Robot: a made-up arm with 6 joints.
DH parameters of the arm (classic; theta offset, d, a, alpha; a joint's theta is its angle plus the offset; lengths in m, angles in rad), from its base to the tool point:
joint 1: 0 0.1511 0 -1.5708
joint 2: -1.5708 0 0.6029 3.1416
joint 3: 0 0 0 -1.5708
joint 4: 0 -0.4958 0 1.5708
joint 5: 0 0.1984 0 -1.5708
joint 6: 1.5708 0 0 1.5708
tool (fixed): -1.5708 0 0 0
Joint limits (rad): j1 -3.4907..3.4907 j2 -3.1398..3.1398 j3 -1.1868..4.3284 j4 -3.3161..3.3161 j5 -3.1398..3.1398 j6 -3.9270..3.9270
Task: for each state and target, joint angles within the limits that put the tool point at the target. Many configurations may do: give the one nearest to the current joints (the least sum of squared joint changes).
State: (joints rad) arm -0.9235 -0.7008 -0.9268 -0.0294 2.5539 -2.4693
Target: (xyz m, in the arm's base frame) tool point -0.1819 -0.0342 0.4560
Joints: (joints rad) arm -1.2608 -1.0545 -0.8898 -0.3879 2.5539 -2.4693
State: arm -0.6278 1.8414 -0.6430 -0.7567 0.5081 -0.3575
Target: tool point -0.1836 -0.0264 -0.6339
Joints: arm -0.8778 2.5637 0.2404 -0.6486 0.5081 -0.3575
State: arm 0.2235 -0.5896 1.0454 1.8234 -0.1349 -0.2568
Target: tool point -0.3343 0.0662 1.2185
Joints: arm 0.0258 -0.4476 0.9039 1.9573 -0.1349 -0.2568
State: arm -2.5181 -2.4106 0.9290 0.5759 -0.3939 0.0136
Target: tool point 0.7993 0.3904 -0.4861
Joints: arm -2.8722 -2.4117 0.8858 0.6016 -0.3939 0.0136
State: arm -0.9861 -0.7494 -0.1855 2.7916 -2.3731 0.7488
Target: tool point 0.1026 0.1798 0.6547
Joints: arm -0.8505 -1.0457 -0.6940 2.9767 -2.3731 0.7488
